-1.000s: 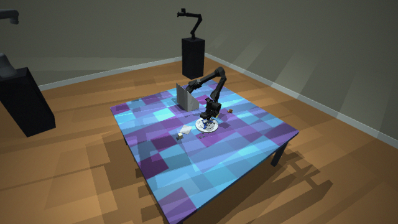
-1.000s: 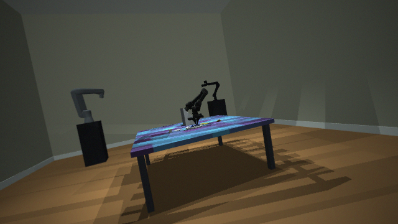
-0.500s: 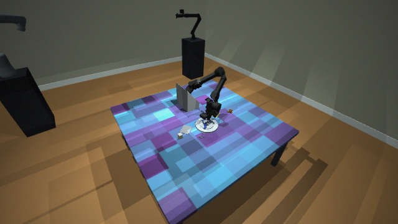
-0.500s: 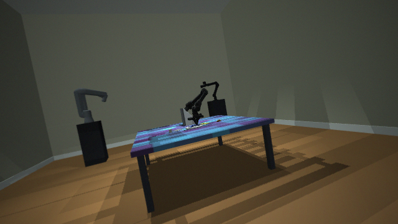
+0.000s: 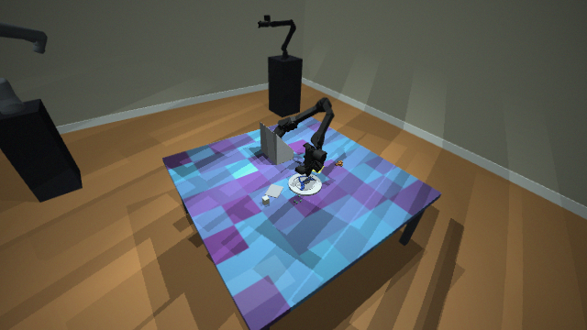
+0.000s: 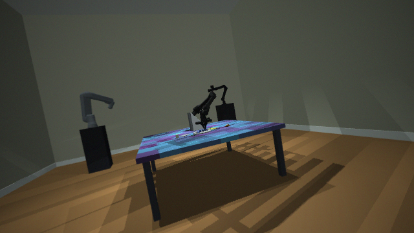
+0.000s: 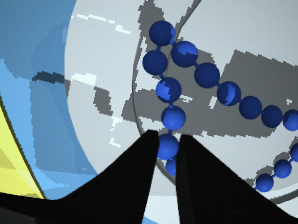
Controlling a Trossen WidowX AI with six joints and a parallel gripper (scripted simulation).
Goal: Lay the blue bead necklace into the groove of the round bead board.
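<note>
My gripper tip is now 30 mm short of the round white bead board, 50 mm to the left of it and 10 mm above it. The rest, counted from my gripper tip: cream cube: 20 mm ahead, 320 mm to the right; yellow patch: 70 mm behind, 110 mm to the left, 20 mm below; flat grey square: 30 mm behind, 230 mm to the right, 20 mm below.
</note>
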